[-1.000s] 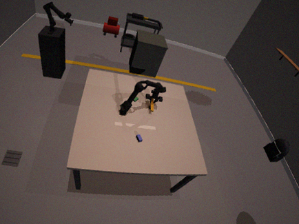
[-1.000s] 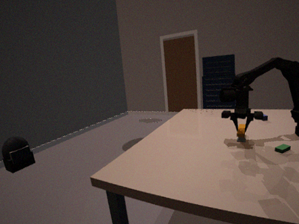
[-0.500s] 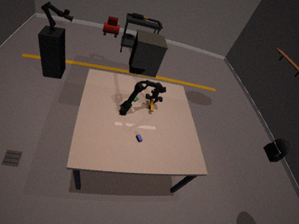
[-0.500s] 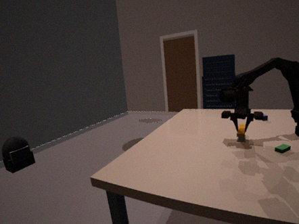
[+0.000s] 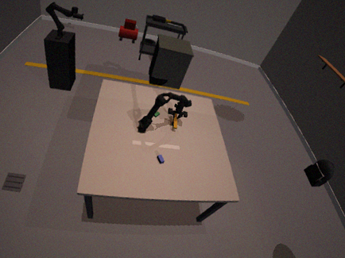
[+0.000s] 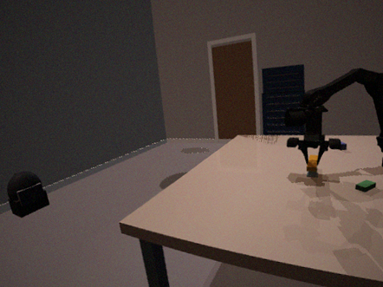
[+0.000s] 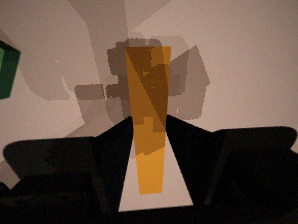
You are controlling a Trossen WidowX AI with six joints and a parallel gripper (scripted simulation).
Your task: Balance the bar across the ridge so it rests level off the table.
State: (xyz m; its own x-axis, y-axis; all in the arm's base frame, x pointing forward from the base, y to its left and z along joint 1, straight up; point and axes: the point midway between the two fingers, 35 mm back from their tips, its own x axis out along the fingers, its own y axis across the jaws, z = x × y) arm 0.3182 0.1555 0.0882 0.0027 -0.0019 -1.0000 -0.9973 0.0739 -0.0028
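My gripper tip is now 3 cm to the left of the bar. Round my gripper tip: green block: 17 cm behind, 7 cm to the left, 5 cm below; blue block: 16 cm behind, 46 cm to the right, 4 cm below.
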